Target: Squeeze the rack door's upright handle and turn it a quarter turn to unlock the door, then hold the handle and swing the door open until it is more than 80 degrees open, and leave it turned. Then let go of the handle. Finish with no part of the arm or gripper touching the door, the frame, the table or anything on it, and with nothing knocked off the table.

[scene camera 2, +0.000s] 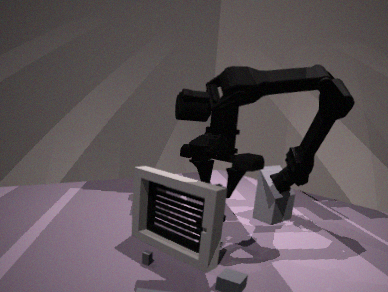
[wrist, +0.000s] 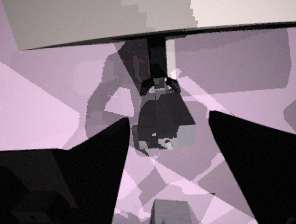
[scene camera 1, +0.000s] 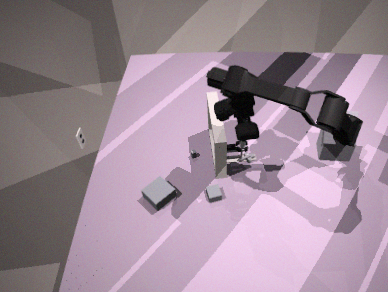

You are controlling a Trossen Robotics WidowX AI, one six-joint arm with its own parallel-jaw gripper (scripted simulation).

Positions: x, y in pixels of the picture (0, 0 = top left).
Scene:
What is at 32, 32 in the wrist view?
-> A rack.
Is my gripper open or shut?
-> Open.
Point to a rack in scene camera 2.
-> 206, 260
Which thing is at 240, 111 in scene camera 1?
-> My gripper.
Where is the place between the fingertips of my gripper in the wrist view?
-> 168, 120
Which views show my gripper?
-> Scene camera 2, the wrist view and scene camera 1: all of them.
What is my gripper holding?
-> Nothing.

